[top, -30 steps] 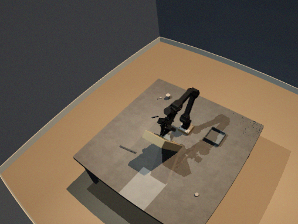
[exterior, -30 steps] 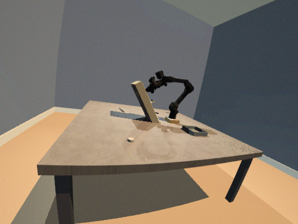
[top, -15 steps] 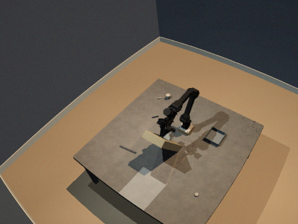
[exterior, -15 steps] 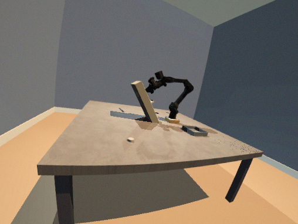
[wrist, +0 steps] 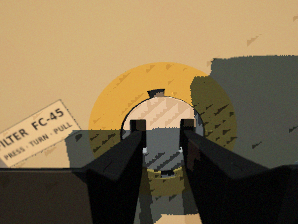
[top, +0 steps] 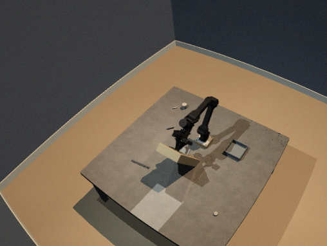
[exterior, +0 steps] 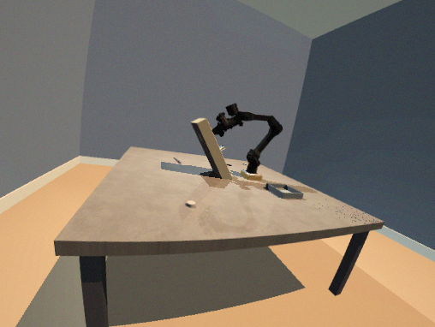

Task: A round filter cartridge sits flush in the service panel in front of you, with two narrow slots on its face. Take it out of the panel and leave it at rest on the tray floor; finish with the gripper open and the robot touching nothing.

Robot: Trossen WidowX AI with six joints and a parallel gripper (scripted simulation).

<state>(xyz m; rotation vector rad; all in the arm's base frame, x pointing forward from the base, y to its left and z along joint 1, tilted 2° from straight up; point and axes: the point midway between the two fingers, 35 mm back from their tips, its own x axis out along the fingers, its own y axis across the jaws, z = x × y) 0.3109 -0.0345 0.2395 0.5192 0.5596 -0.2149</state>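
Now: gripper tip 2 cm short of the filter cartridge and 1 cm above it. From my gripper tip the other things lie so: grey tray: 38 cm behind, 32 cm to the left, 24 cm below; then cream service panel: 3 cm behind, 9 cm below.
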